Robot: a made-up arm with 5 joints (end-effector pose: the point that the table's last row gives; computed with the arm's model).
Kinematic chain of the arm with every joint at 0, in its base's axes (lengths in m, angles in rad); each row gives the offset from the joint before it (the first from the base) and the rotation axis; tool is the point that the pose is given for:
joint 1: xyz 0 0 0.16 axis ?
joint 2: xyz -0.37 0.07 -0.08 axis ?
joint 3: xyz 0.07 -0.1 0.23 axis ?
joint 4: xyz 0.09 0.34 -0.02 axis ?
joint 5: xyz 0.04 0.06 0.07 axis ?
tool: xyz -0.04 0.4 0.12
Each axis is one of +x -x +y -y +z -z.
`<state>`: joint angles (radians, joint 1 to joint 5).
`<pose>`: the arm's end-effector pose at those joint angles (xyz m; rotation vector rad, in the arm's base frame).
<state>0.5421 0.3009 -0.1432 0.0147 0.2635</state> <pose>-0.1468 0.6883 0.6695 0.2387 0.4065 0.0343</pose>
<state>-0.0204 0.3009 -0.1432 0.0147 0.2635</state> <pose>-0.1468 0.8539 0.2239 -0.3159 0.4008 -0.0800</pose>
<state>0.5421 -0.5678 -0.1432 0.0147 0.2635</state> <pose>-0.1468 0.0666 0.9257 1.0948 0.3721 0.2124</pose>
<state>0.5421 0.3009 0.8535 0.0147 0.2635</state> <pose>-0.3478 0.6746 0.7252 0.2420 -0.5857 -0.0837</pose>
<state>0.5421 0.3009 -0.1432 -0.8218 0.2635</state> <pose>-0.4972 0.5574 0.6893 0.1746 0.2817 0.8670</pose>
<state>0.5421 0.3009 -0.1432 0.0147 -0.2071</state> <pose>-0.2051 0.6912 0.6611 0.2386 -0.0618 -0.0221</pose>
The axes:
joint 1: +x
joint 2: -x
joint 3: -y
joint 4: -z
joint 5: +y

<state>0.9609 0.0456 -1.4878 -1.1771 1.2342</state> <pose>-0.1964 0.0256 0.9216 0.4067 1.4180 2.4877</pose>
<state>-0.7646 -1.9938 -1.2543 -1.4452 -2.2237</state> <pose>-0.4672 -0.4477 0.4945 2.6062 -0.6312 -0.8313</pose>
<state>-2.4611 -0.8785 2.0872 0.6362 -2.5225</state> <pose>-0.4189 0.4711 -0.4370 -0.9817 1.7277 -0.6954</pose>
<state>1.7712 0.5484 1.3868 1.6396 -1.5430</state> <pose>-0.2117 -0.5679 0.7816 -0.0157 -0.4078 -2.9294</pose>
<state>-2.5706 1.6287 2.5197 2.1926 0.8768</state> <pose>-0.7183 -0.3386 -0.0754 -1.6517 0.6164 0.5362</pose>
